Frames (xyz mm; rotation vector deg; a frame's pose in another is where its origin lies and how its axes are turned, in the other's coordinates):
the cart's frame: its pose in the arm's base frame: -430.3 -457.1 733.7 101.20 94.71 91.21
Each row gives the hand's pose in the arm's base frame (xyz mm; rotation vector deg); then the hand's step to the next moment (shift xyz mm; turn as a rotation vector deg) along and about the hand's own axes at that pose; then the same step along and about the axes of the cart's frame.
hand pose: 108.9 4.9 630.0 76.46 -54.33 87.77
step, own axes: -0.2 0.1 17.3 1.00 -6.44 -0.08
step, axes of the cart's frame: -13.5 10.1 -4.0 1.01 3.31 5.52
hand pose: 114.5 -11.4 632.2 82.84 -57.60 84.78
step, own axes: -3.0 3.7 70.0 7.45 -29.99 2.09
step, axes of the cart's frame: -60.5 32.5 -14.2 4.16 18.80 24.26
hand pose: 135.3 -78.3 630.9 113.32 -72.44 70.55
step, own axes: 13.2 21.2 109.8 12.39 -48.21 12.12
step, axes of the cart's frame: -111.0 17.3 -7.0 -1.86 31.68 40.22
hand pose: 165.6 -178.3 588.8 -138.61 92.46 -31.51
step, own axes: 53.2 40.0 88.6 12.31 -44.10 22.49
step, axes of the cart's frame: -105.4 -31.0 14.7 -9.43 24.33 43.83
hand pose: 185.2 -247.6 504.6 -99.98 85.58 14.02
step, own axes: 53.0 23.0 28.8 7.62 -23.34 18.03
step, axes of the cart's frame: -48.8 -38.5 17.4 -5.30 9.53 28.44
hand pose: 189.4 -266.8 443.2 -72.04 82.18 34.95
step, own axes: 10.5 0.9 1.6 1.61 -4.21 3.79
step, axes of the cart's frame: -7.4 -6.6 3.9 -0.89 1.44 5.64
